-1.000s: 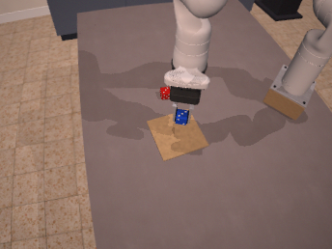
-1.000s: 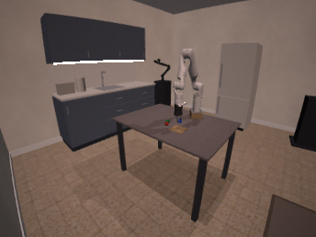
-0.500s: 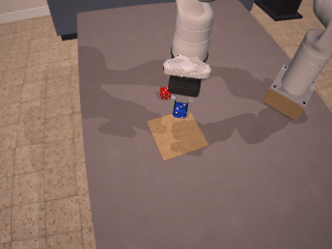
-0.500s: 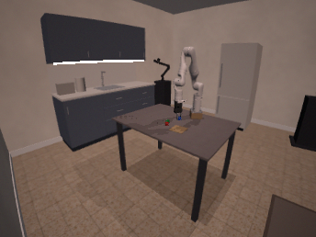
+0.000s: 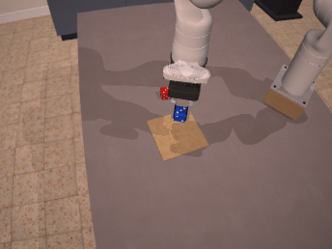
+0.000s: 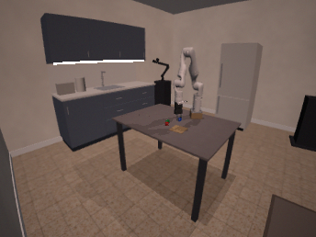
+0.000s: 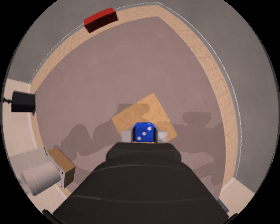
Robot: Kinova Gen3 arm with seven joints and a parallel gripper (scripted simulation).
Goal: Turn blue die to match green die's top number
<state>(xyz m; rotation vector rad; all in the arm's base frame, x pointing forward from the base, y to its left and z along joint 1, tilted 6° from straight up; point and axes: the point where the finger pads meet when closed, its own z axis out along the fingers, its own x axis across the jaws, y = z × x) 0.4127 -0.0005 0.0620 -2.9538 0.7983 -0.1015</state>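
The tan mat is 1 cm to the right of my hand and 11 cm below it. From my hand the other things lie so: blue die right at my hand; then red die 2 cm behind, 15 cm to the right, 10 cm below; then green die 8 cm behind, 18 cm to the right, 10 cm below.
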